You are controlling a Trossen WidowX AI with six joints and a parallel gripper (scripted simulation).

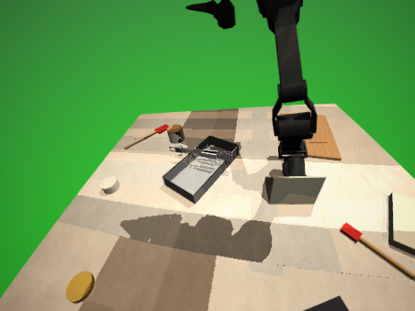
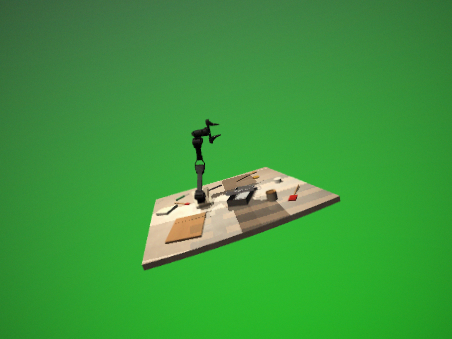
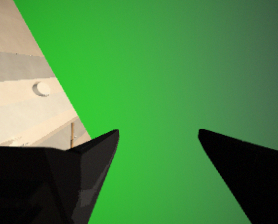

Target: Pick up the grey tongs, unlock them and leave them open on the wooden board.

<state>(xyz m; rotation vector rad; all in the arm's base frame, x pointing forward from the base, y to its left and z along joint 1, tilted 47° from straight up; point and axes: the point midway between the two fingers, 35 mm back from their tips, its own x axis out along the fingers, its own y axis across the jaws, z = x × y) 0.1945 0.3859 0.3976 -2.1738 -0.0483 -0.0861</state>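
Now: the roasting tin 56 cm below my gripper tip, 4 cm ahead of it and 3 cm to the right of it. Round my gripper tip: white puck 57 cm below, 40 cm ahead, 12 cm to the left; then yellow disc 58 cm below, 44 cm to the left, 27 cm ahead; then red-headed spatula 58 cm below, 40 cm ahead, 27 cm to the right.
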